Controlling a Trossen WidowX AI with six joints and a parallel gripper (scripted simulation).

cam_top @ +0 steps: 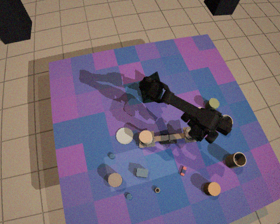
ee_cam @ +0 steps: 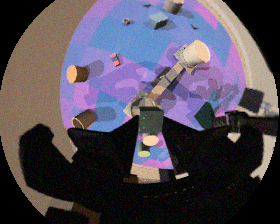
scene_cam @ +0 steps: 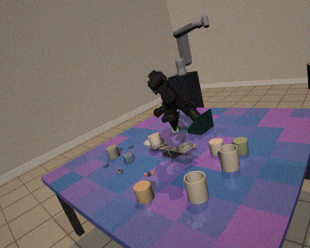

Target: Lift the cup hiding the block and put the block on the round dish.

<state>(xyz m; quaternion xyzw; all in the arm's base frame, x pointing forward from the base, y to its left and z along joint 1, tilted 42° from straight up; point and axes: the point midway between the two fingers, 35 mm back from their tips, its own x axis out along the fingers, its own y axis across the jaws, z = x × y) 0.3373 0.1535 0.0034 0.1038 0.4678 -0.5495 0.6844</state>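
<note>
Now: gripper tip 100 mm past the round dish, 340 mm to the left of it and 170 mm above it. The rest, counted from my gripper tip: greenish block: right at my gripper tip; green-topped cylinder: 150 mm behind, 240 mm to the left, 140 mm below; small balance: 20 mm behind, 100 mm to the right, 150 mm below.
</note>
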